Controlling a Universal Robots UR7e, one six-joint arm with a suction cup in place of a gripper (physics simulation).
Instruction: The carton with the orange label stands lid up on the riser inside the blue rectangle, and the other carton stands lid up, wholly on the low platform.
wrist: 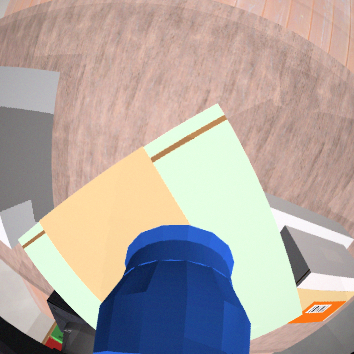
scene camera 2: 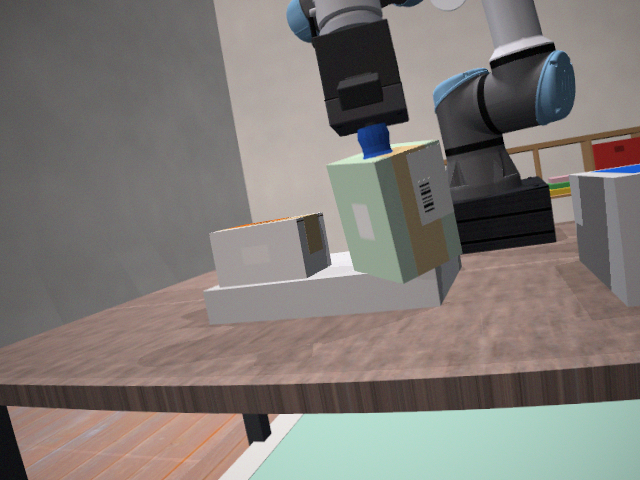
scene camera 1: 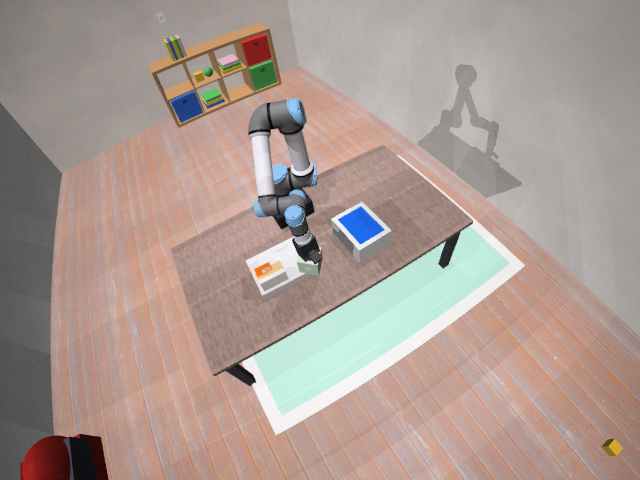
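Note:
My suction gripper (scene camera 1: 309, 253) (scene camera 2: 376, 150) (wrist: 179, 245) is shut on the green carton (scene camera 1: 308, 267) (scene camera 2: 379, 242) (wrist: 225, 185), with its blue cup on the carton's taped upper face. That carton is tilted, over the right end of the low platform (scene camera 1: 286, 290) (scene camera 2: 310, 304) (wrist: 311, 226); its lowest corner shows in front of the platform's side in scene view 2. Whether they touch is unclear. The orange-label carton (scene camera 1: 273, 280) (scene camera 2: 258, 258) (wrist: 320, 250) stands label up on the platform's left part. The riser (scene camera 1: 373, 248) (scene camera 2: 599, 222) (wrist: 25, 150) bears the blue rectangle (scene camera 1: 360, 224) (scene camera 2: 625, 169), with no carton on it.
The brown table (scene camera 1: 413, 196) (scene camera 2: 180, 356) (wrist: 150, 65) carries the riser to the right of the platform, with a gap between them. The arm's dark base (scene camera 2: 506, 217) stands behind the green carton. A shelf unit (scene camera 1: 175, 122) stands far behind the table.

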